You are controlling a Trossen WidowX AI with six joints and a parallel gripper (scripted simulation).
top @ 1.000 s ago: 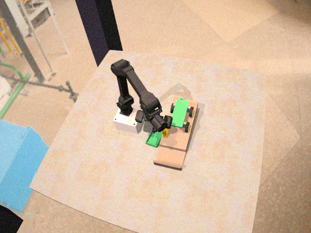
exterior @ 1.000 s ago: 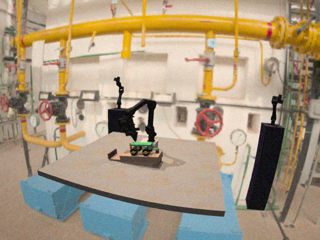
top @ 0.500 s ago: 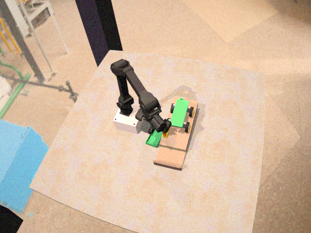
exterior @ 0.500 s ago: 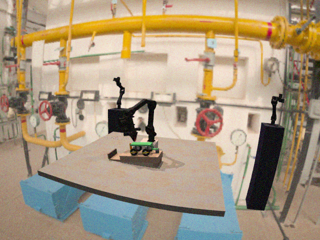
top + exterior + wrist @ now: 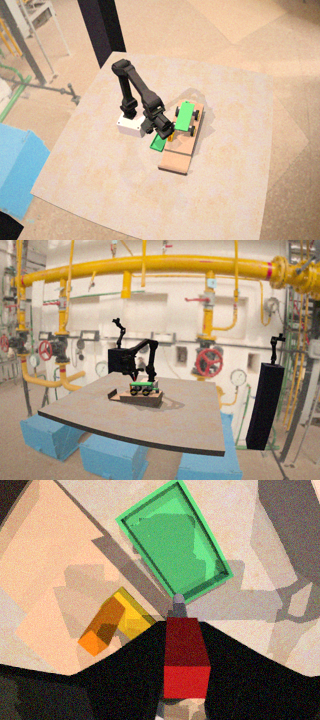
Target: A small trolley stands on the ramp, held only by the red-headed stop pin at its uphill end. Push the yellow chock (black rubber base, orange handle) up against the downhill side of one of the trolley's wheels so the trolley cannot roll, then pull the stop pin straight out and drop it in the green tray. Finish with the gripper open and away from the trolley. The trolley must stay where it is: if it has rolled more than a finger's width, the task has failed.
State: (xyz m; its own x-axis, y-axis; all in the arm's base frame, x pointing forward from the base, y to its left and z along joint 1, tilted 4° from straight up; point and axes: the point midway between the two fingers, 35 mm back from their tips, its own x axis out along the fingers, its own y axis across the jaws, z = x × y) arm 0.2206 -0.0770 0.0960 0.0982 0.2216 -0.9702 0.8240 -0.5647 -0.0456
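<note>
Right now my gripper tip is right at the red-headed stop pin. Also, from my gripper tip: yellow chock (50 mm ahead, 10 mm to the left, 50 mm below); then green tray (20 mm behind, 140 mm below); then trolley (100 mm ahead, 110 mm to the left, 20 mm below).
</note>
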